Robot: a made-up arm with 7 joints. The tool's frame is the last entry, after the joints.
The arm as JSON. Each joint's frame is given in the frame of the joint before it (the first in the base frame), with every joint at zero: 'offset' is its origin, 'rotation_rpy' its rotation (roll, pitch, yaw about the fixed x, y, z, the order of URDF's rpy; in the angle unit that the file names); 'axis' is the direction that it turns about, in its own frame. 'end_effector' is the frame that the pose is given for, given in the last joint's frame.
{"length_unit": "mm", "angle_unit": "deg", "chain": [
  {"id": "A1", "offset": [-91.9, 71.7, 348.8], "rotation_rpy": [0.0, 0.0, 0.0], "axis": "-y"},
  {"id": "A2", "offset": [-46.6, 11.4, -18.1], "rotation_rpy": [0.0, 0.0, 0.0], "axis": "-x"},
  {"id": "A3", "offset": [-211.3, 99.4, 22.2], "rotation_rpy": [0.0, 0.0, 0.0], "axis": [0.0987, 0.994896, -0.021]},
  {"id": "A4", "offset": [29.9, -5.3, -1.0], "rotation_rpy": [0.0, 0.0, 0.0], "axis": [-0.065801, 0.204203, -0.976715]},
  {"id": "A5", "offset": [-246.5, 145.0, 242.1], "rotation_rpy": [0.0, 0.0, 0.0], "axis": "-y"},
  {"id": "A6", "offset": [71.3, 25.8, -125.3], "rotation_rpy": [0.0, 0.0, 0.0], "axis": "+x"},
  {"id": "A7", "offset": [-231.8, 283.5, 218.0], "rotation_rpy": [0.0, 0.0, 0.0], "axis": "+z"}
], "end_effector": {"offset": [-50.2, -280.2, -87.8], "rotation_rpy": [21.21, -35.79, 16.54]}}
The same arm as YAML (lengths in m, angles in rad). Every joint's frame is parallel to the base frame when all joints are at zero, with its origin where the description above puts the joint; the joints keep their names.
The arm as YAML. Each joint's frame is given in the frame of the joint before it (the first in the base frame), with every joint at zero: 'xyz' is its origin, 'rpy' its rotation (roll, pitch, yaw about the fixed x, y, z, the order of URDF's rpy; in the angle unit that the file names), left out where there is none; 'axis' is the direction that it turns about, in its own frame. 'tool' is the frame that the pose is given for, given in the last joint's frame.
units:
  length: m
  angle: rad
joints:
  - name: A1
    type: revolute
    origin:
      xyz: [-0.0919, 0.0717, 0.3488]
    axis: "-y"
  - name: A2
    type: revolute
    origin:
      xyz: [-0.0466, 0.0114, -0.0181]
    axis: "-x"
  - name: A3
    type: revolute
    origin:
      xyz: [-0.2113, 0.0994, 0.0222]
    axis: [0.0987, 0.994896, -0.021]
  - name: A4
    type: revolute
    origin:
      xyz: [0.0299, -0.0053, -0.001]
    axis: [-0.065801, 0.204203, -0.976715]
  - name: A5
    type: revolute
    origin:
      xyz: [-0.2465, 0.145, 0.2421]
    axis: "-y"
  - name: A6
    type: revolute
    origin:
      xyz: [0.0713, 0.0258, -0.1253]
    axis: "+x"
  - name: A7
    type: revolute
    origin:
      xyz: [-0.2318, 0.2835, 0.218]
    axis: "+z"
tool:
  origin:
    xyz: [-0.0502, -0.2802, -0.0878]
    rpy: [0.3702, -0.6247, 0.2887]

